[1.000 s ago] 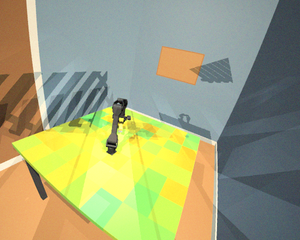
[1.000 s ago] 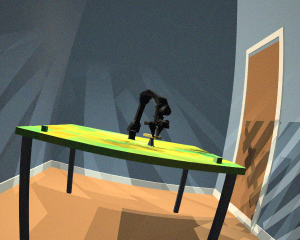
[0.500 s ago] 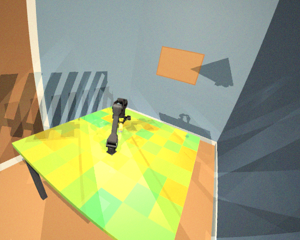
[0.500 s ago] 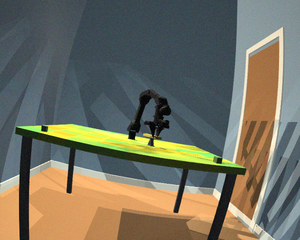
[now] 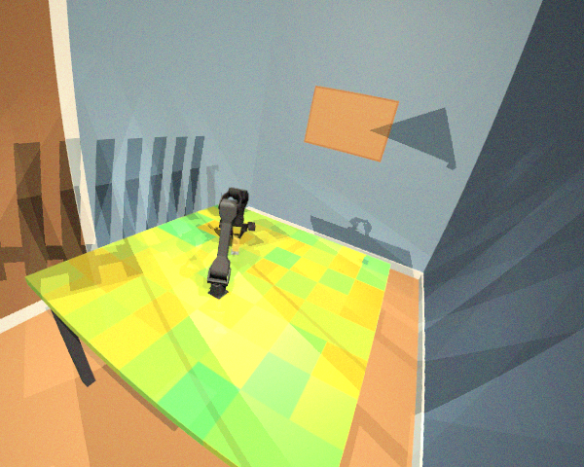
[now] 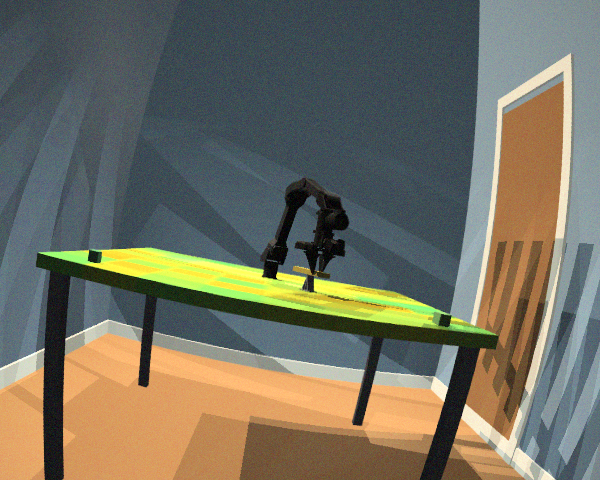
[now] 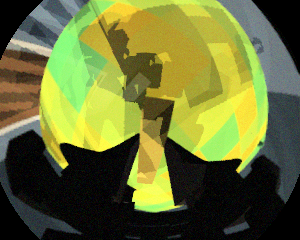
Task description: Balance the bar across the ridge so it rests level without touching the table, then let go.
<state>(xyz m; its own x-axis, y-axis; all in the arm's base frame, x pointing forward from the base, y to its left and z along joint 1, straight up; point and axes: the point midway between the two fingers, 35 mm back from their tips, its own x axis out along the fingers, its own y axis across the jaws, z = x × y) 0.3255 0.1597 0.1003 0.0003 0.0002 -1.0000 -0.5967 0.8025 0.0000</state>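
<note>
Now: the bar 20 mm behind my gripper tip and 20 mm to the right of it.
</note>
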